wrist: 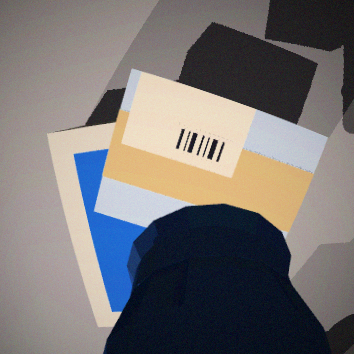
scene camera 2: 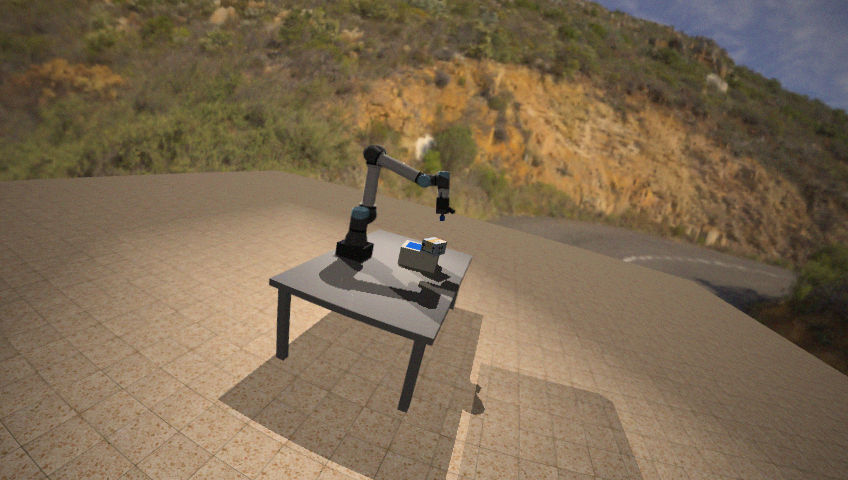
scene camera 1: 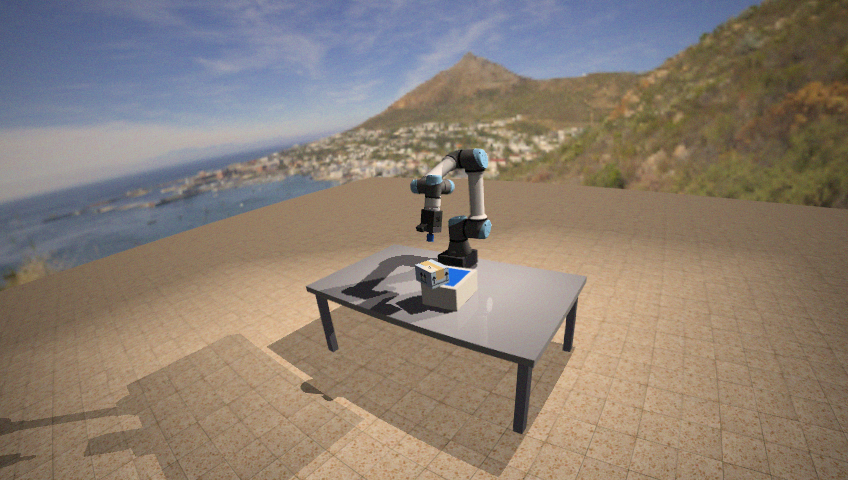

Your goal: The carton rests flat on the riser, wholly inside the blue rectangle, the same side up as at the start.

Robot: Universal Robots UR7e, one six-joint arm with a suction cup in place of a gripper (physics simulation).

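Seen in the pictures: hand, tool point: [wrist: 209, 274] [scene camera 2: 442, 220] [scene camera 1: 430, 241]; arm's base, link origin: [scene camera 2: 355, 242] [scene camera 1: 459, 252].
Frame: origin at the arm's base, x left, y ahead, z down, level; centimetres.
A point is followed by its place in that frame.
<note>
The carton [scene camera 1: 431, 273] {x 27.0, y 53.1, z -11.6 cm} [scene camera 2: 435, 245] {x 13.1, y 50.0, z -10.9 cm} [wrist: 175, 112] {x 23.7, y 50.7, z -12.0 cm}, white with tan tape, a barcode label and arrows on its sides, sits turned on the end of the cream riser [scene camera 1: 439, 298] {x 27.4, y 49.5, z 3.3 cm} [scene camera 2: 416, 261] {x 14.4, y 39.4, z 3.8 cm} [wrist: 75, 200] {x 33.5, y 40.4, z -3.4 cm} away from the arm base. It covers part of the blue rectangle [scene camera 1: 458, 276] {x 28.2, y 35.0, z -3.4 cm} [scene camera 2: 413, 245] {x 23.0, y 31.7, z -3.4 cm} [wrist: 112, 250] {x 29.2, y 34.9, z -3.4 cm} and reaches past its border and over the riser's edges. It looks about level. My gripper [scene camera 1: 430, 237] [scene camera 2: 442, 218] [wrist: 215, 220], a blue suction cup, is open and hangs above the carton, apart from it. In the wrist view the cup hides the carton's near part.
The grey table [scene camera 1: 523, 303] {x 60.5, y 23.1, z 8.6 cm} [scene camera 2: 315, 285] {x -57.0, y 14.8, z 8.6 cm} carries the riser and the arm's black base [scene camera 1: 458, 258] {x 6.4, y 8.9, z 0.0 cm} [scene camera 2: 354, 249] {x -9.7, y 5.8, z 1.4 cm}, which stands behind the riser in the scene camera 1 view. The carton's overhanging end faces a long table edge. Arm shadows fall across the table.
</note>
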